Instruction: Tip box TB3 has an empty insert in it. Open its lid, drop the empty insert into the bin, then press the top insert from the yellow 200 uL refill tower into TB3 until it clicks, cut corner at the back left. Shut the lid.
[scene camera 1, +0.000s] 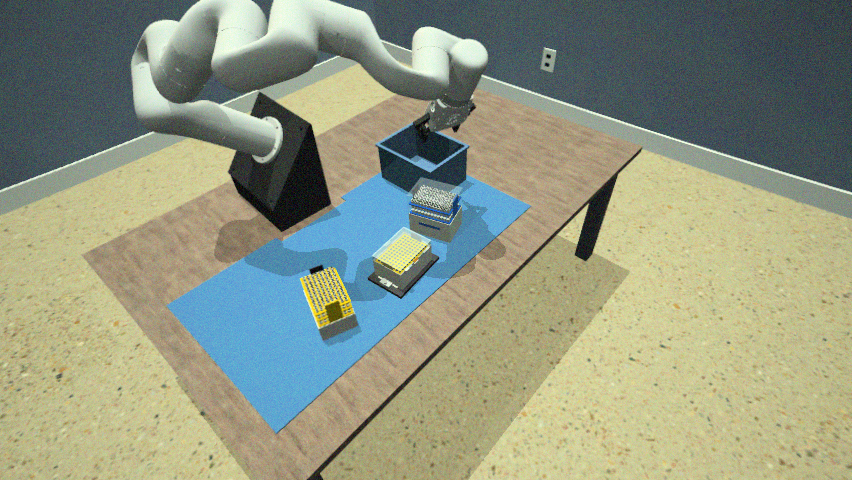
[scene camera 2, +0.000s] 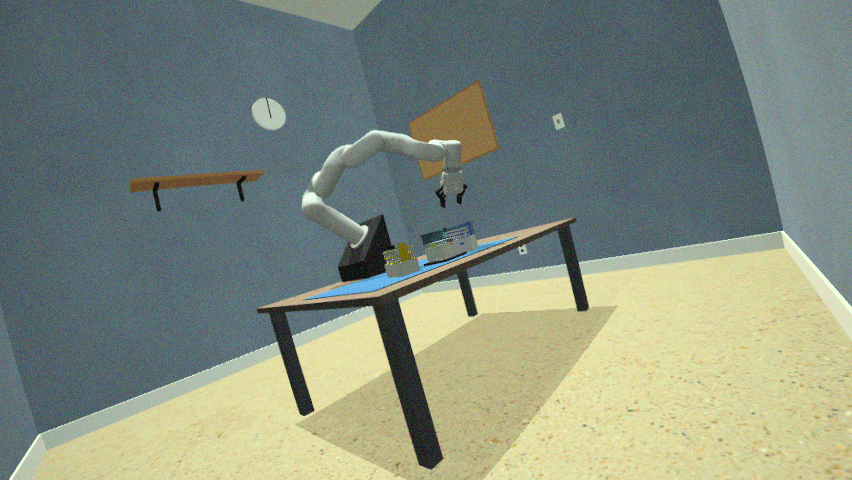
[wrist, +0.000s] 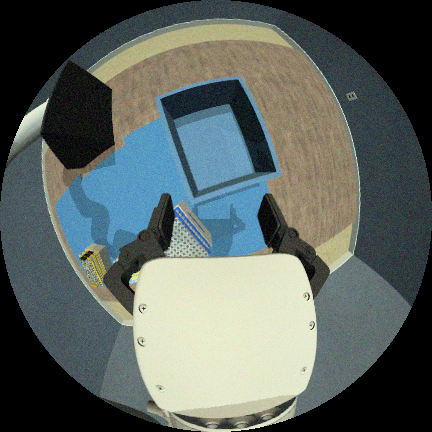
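A box on a dark base plate, which I take for TB3 (scene camera 1: 400, 269) (scene camera 2: 440, 251), stands mid-mat with a yellow grid insert and a clear lid over it; no label is readable. In the wrist view it is mostly hidden. The yellow refill tower (scene camera 1: 326, 296) (scene camera 2: 401, 260) (wrist: 93, 266) stands left of it in scene camera 1, with stacked tip-filled inserts on a pale base. The blue bin (scene camera 1: 396, 168) (wrist: 250, 115) is behind; its bare floor shows in the wrist view. My gripper (scene camera 1: 440, 129) (scene camera 2: 451, 203) (wrist: 217, 203) is open and empty, high above the bin's side of the table.
A blue tower (scene camera 1: 434, 209) (scene camera 2: 468, 239) (wrist: 190, 237) with a clear tilted cover stands between the box and the bin. The blue mat (scene camera 1: 256, 357) lies on the wooden table (scene camera 1: 536, 140). The black arm base (scene camera 1: 286, 172) (wrist: 80, 115) stands at the table's rear side.
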